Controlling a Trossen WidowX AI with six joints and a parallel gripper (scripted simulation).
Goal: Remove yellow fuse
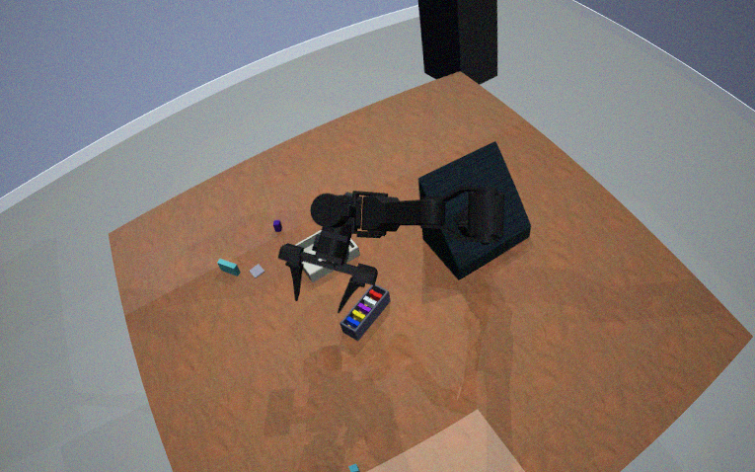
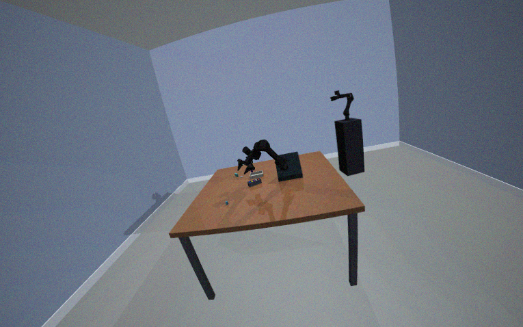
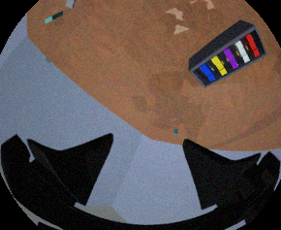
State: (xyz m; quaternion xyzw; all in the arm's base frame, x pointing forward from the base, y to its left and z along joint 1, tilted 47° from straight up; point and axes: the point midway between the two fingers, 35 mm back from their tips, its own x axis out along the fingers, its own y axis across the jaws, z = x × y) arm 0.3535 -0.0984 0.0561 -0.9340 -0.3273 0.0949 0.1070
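The yellow fuse is 8 cm behind my gripper tip and 12 cm below it. From my gripper tip the other things lie so: tray: 13 cm behind, 20 cm to the right, 14 cm below; teal block: 9 cm ahead, 32 cm to the right, 13 cm below; small grey tile: 3 cm ahead, 28 cm to the right, 14 cm below.
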